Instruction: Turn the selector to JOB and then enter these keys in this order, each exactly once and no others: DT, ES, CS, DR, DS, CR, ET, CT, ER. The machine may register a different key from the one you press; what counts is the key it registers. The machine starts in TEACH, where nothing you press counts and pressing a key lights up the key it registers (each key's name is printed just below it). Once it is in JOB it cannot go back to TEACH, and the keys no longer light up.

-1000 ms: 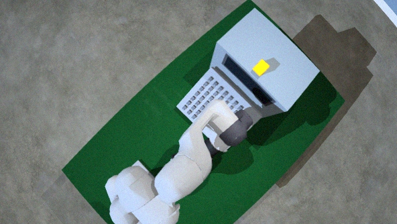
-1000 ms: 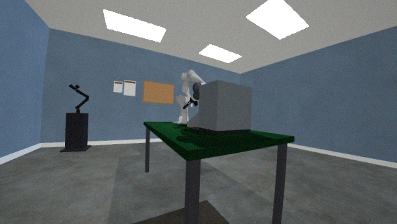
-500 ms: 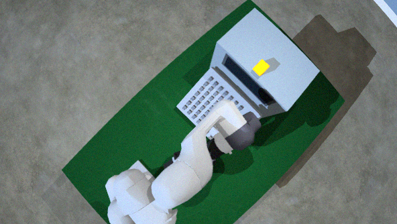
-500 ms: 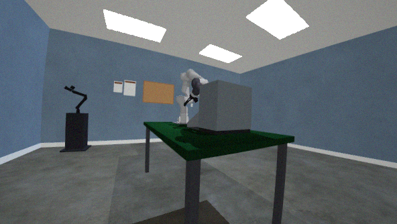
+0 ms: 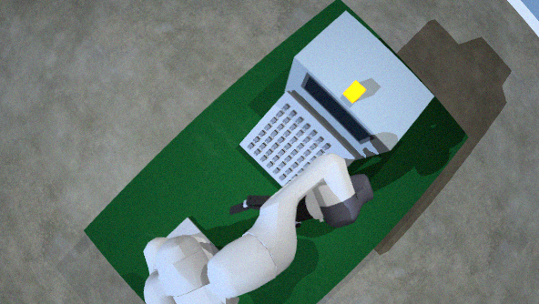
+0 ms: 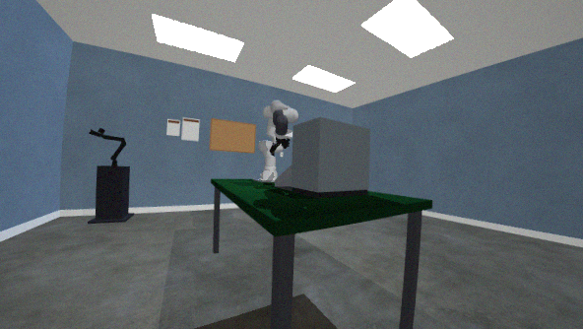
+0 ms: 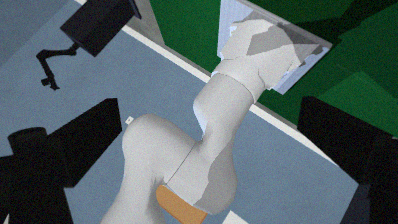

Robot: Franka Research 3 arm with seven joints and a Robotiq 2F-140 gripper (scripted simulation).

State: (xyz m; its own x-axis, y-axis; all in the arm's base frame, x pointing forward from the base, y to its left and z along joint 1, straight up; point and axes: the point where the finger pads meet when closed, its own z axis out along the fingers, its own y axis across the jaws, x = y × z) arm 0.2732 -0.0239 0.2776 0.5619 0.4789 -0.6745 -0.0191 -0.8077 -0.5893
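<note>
The key lies 25 cm ahead of my hand, 13 cm to the left of it and 20 cm below it. Also, from my hand: round selector knob (30 cm ahead, 6 cm to the right, 17 cm below); then sloping keyboard (31 cm ahead, 6 cm to the left, 22 cm below).
</note>
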